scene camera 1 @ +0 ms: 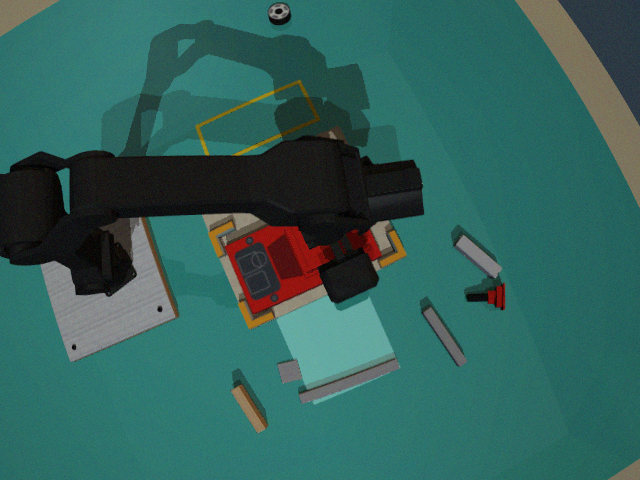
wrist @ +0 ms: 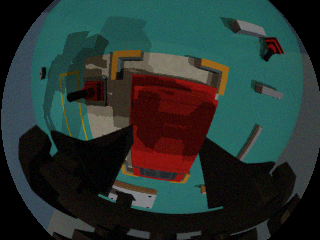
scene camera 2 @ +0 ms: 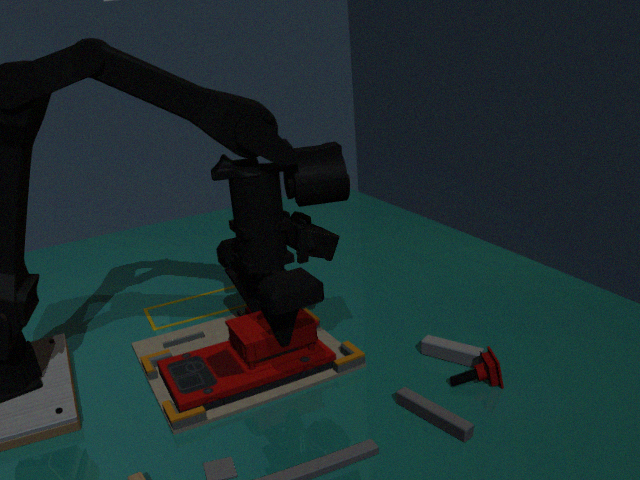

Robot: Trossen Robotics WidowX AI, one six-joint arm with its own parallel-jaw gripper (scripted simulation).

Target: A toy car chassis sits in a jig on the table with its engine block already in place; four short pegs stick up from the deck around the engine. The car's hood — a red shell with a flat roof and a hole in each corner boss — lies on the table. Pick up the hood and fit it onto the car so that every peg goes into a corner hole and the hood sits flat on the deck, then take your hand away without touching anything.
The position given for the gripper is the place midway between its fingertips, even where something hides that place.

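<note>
Gripper (scene camera 2: 272, 332), (scene camera 1: 327, 235), (wrist: 168, 133). Red hood (scene camera 2: 251, 334), (scene camera 1: 310, 259), (wrist: 169, 126). Long grey bar (scene camera 1: 364, 376).
</note>
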